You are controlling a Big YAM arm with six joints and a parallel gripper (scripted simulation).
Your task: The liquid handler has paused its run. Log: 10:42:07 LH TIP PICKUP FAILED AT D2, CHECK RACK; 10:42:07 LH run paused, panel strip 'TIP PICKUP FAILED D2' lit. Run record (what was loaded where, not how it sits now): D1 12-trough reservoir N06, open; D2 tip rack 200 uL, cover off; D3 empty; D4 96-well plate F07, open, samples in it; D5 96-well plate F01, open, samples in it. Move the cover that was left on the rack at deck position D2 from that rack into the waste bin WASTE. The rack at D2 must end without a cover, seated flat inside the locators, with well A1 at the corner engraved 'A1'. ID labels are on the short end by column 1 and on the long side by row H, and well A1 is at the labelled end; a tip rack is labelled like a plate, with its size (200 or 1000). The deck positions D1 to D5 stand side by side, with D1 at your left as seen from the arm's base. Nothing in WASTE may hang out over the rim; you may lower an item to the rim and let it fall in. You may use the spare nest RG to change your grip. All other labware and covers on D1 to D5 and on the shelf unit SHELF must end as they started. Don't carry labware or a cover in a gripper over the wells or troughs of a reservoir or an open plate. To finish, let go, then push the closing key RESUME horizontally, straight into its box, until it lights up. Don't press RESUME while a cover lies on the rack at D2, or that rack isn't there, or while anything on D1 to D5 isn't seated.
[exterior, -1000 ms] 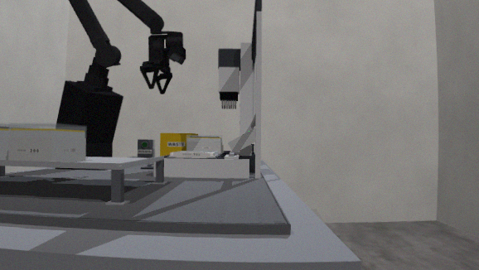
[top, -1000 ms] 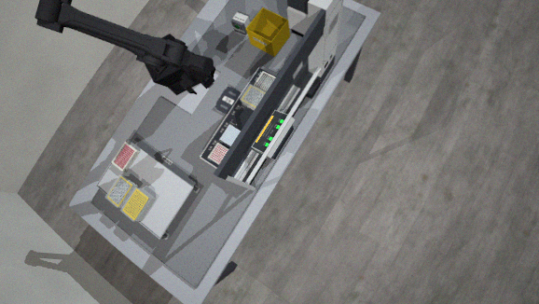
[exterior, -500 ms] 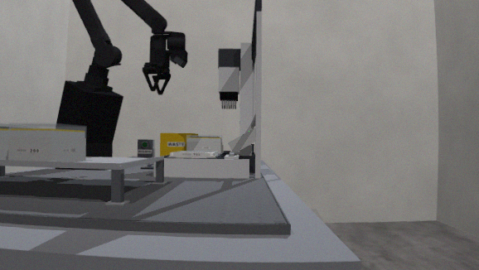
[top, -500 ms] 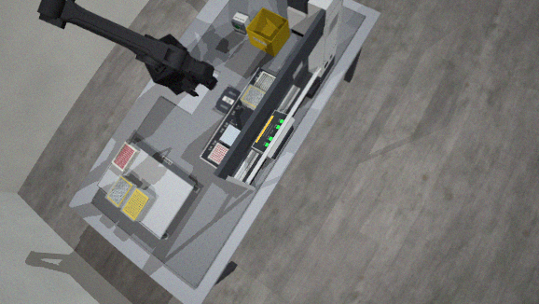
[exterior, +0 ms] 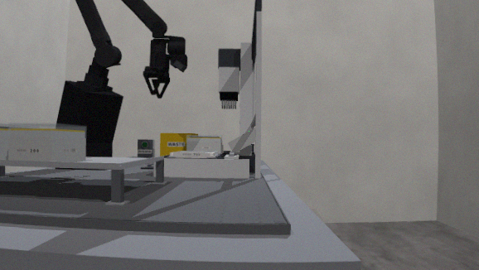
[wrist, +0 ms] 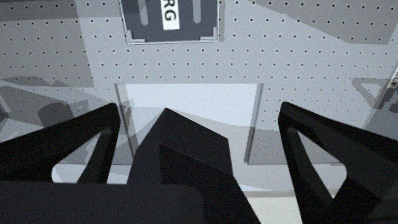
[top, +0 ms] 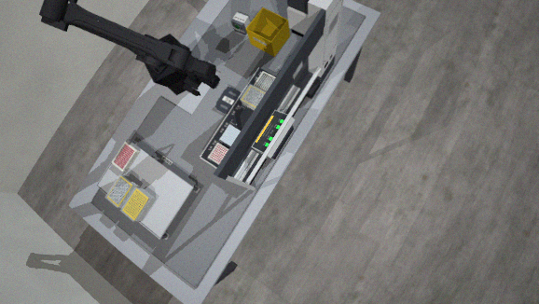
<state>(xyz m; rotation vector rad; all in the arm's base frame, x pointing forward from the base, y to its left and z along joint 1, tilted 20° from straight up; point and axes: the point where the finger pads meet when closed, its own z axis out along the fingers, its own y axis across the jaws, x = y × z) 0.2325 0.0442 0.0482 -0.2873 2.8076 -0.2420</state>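
My gripper is now 15 cm short of the clear cover, 15 cm above it and 12 cm to the right of it. Round my hand: tip rack (17 cm below, 14 cm ahead, 11 cm to the left); resume box (37 cm to the left, 22 cm behind, 20 cm below); plate (21 cm below, 20 cm ahead, 18 cm to the right).
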